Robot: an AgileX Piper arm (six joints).
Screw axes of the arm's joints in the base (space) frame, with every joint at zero. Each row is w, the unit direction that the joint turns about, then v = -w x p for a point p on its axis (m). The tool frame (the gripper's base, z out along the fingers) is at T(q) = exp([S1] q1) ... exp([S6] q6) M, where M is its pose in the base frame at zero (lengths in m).
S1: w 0 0 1 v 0 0 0
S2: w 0 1 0 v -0.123 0 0
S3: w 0 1 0 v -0.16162 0 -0.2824
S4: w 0.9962 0 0.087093 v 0 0.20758 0
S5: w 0 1 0 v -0.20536 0 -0.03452
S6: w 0.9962 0 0.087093 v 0 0.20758 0
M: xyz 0.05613 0 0.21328 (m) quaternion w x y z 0.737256 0 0.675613 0
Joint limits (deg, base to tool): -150..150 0..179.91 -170..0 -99.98..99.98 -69.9..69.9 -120..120
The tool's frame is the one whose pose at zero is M.
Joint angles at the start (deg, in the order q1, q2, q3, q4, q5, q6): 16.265 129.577 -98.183 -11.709 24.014 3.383
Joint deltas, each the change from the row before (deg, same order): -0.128 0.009 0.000 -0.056 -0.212 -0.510; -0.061 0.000 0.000 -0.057 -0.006 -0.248; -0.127 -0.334 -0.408 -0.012 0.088 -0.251; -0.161 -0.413 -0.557 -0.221 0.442 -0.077; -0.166 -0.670 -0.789 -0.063 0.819 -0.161; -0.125 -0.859 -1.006 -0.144 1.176 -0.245; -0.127 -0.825 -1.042 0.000 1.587 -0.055; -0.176 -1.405 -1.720 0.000 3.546 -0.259; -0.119 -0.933 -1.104 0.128 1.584 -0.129; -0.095 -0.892 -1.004 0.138 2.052 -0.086; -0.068 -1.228 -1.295 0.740 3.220 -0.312
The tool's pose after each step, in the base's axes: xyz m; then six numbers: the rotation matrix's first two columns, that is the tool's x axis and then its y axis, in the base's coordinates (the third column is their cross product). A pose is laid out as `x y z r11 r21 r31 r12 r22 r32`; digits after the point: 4 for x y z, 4 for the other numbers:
0.4849 0.1325 0.1550 -0.6952 -0.3440 -0.6311 -0.3248 0.9336 -0.1512
0.4851 0.1320 0.1550 -0.6938 -0.3482 -0.6304 -0.3272 0.9322 -0.1548
0.4862 0.1311 0.1599 -0.6861 -0.3488 -0.6384 -0.3262 0.9319 -0.1585
0.4873 0.1296 0.1660 -0.6801 -0.3492 -0.6446 -0.3230 0.9321 -0.1640
0.4883 0.1281 0.1752 -0.6734 -0.3477 -0.6524 -0.3182 0.9329 -0.1687
0.4889 0.1267 0.1869 -0.6653 -0.3484 -0.6602 -0.3139 0.9330 -0.1761
0.4889 0.1250 0.1980 -0.6638 -0.3445 -0.6638 -0.3063 0.9350 -0.1790
0.4872 0.1219 0.2159 -0.6709 -0.3420 -0.6580 -0.2956 0.9371 -0.1857
0.4862 0.1202 0.2283 -0.6677 -0.3367 -0.6639 -0.2878 0.9393 -0.1869
0.4843 0.1183 0.2394 -0.6718 -0.3317 -0.6623 -0.2802 0.9415 -0.1873
0.4803 0.1165 0.2536 -0.6839 -0.3220 -0.6547 -0.2724 0.9451 -0.1803

